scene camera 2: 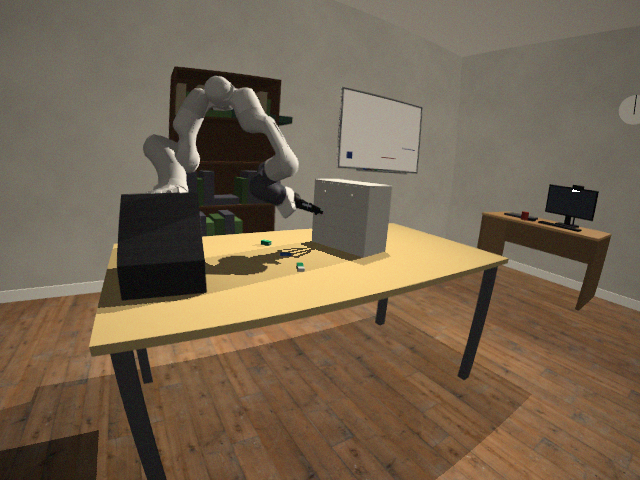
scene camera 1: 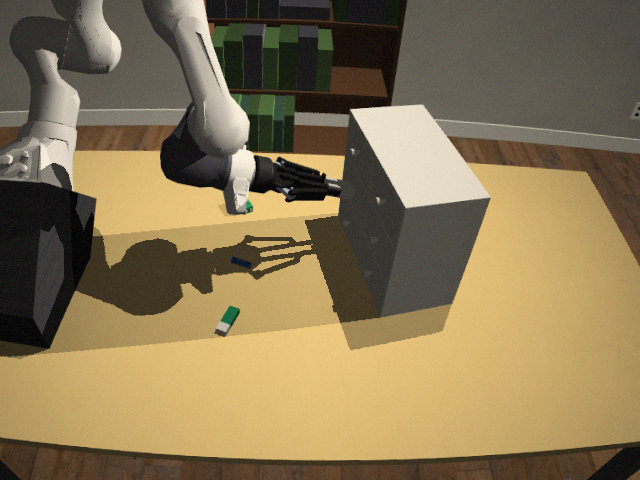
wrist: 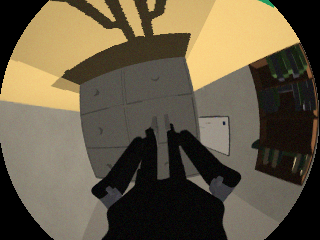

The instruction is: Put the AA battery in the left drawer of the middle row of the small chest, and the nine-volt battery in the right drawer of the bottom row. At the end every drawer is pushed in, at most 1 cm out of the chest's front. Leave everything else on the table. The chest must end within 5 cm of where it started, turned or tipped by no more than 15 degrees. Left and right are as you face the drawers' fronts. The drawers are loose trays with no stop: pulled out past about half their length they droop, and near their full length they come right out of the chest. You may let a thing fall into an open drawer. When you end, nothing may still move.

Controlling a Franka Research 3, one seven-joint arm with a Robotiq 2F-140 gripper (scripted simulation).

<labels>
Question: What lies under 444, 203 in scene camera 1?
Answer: A chest.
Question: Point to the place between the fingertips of the gripper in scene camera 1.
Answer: At 351, 190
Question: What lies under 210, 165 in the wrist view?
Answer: The gripper.
</labels>
